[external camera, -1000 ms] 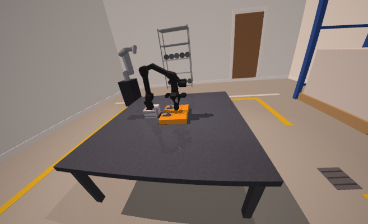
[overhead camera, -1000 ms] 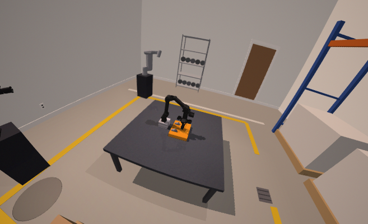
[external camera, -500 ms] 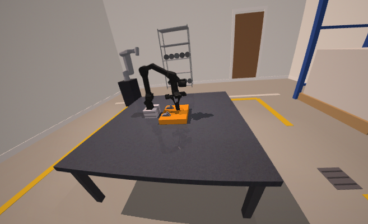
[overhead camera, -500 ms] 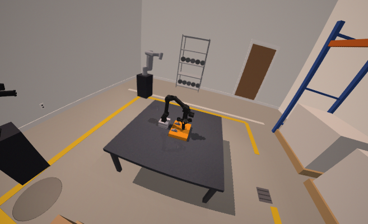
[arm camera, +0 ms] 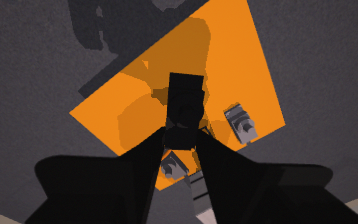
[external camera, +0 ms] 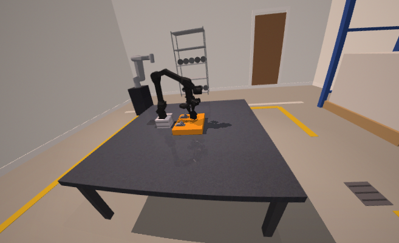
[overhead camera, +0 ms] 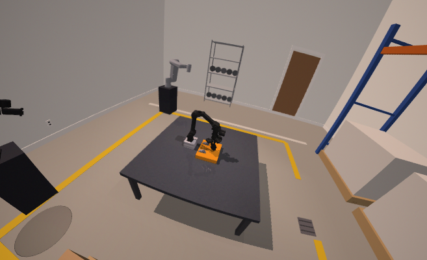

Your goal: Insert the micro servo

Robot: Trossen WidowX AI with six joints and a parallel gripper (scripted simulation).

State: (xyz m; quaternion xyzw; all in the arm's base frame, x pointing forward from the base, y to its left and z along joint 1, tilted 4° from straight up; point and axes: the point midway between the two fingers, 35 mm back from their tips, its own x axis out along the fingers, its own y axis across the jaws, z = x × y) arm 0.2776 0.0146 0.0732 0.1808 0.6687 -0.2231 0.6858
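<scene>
The orange robot deck is 100 mm below my gripper tip and 10 mm ahead of it.
</scene>
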